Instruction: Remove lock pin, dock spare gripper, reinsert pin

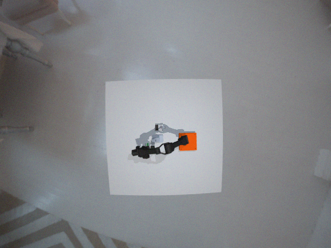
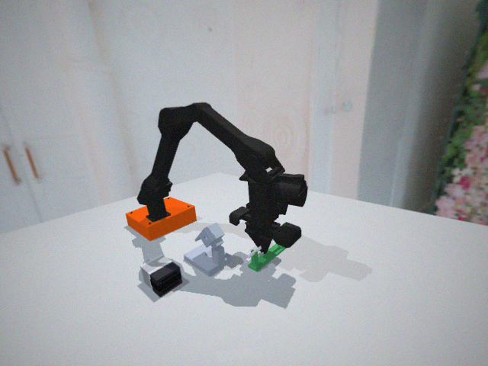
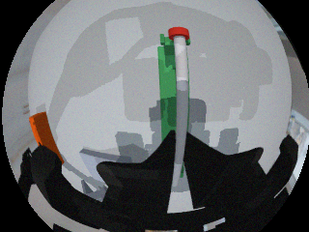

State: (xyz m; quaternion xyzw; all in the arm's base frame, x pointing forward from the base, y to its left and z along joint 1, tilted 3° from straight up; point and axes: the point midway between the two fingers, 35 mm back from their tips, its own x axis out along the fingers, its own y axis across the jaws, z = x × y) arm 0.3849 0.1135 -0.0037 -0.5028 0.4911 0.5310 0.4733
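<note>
Now: gripper tip 20 mm to the right of the green cradle. Also, from my gripper tip: grey mount (90 mm behind, 100 mm to the right, 30 mm above); then spare gripper (140 mm behind, 230 mm to the right).
</note>
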